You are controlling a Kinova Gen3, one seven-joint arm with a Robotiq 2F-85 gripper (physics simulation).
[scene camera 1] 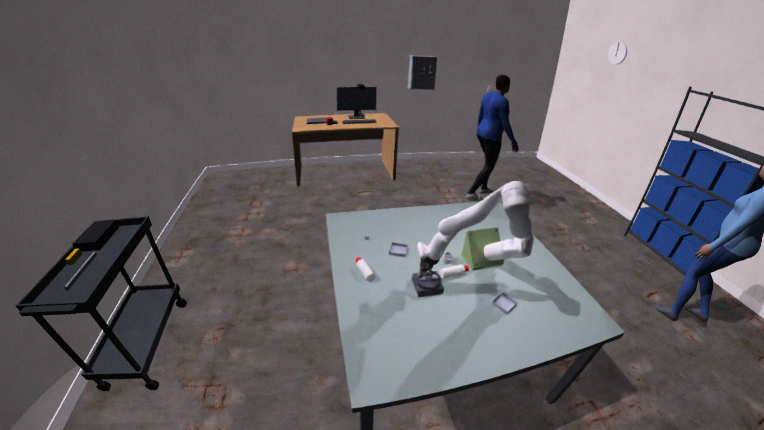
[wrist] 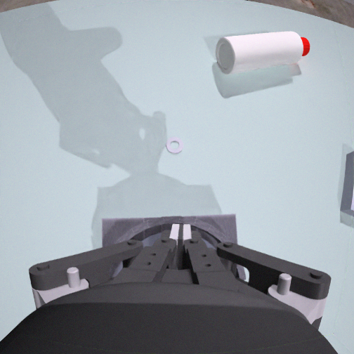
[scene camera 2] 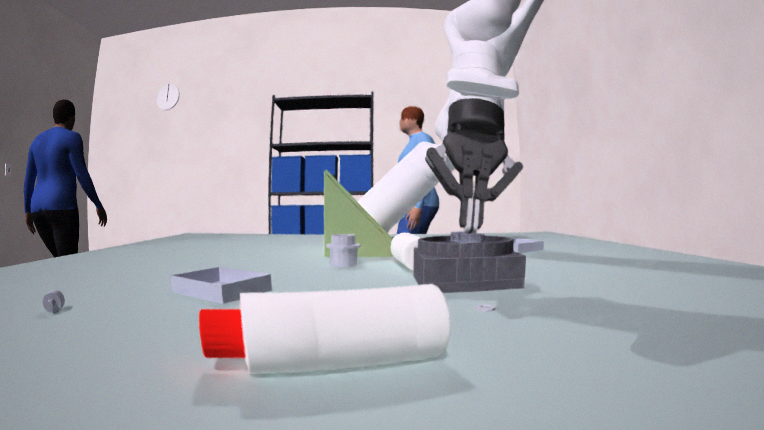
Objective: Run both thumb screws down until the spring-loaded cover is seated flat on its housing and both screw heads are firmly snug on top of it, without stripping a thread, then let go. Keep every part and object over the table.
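Places are measured from the arm's base along level axes (x back, y right, z up), in centimetres.
Pixels of known places: gripper, between the fingertips: [scene camera 1: 419, 276] [scene camera 2: 470, 232]; arm's base, origin of its link: [scene camera 1: 491, 252] [scene camera 2: 371, 218].
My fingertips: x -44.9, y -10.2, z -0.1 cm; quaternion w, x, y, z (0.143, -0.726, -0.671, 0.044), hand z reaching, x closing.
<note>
Ahead of a thing's pixels: the offset from my fingertips to its top centre.
The housing {dy -0.8, dx +4.6, dz -1.1 cm} [scene camera 1: 429, 290] [scene camera 2: 469, 272] [wrist: 114, 230] is a dark square block with a raised round rim, upright on the table. A light grey slotted-in round piece {dy -0.7, dx +1.4, dz -0.2 cm} [scene camera 2: 460, 236] rises slightly above the rim; whether it is the cover or a screw head I cannot tell. My gripper [scene camera 2: 471, 228] [wrist: 180, 235] is shut and empty, pointing down, its tips together right above or touching that piece. The fingers and gripper body hide most of the housing's inside in the wrist view. Two separate thumb screws cannot be made out, nor whether the cover is seated flat.
A white bottle {dy +15.1, dx -23.8, dz -1.7 cm} [scene camera 1: 365, 269] [scene camera 2: 344, 328] [wrist: 265, 51] lies beside the housing; another {dy +4.6, dx +21.3, dz -1.7 cm} [scene camera 1: 453, 271] lies behind. A thin washer {dy +0.7, dx -10.0, dz -6.5 cm} [scene camera 2: 486, 307] [wrist: 174, 145], a flanged part {dy +15.3, dx +21.7, dz -1.8 cm} [scene camera 2: 342, 256], a small screw-like part {dy +43.0, dx -18.1, dz -4.7 cm} [scene camera 2: 53, 301], two shallow trays {dy +29.1, dx -2.4, dz -4.7 cm} [scene camera 1: 397, 254] {dy -20.9, dx +37.6, dz -4.7 cm} [scene camera 1: 499, 308] and a green wedge [scene camera 2: 347, 229] are around.
</note>
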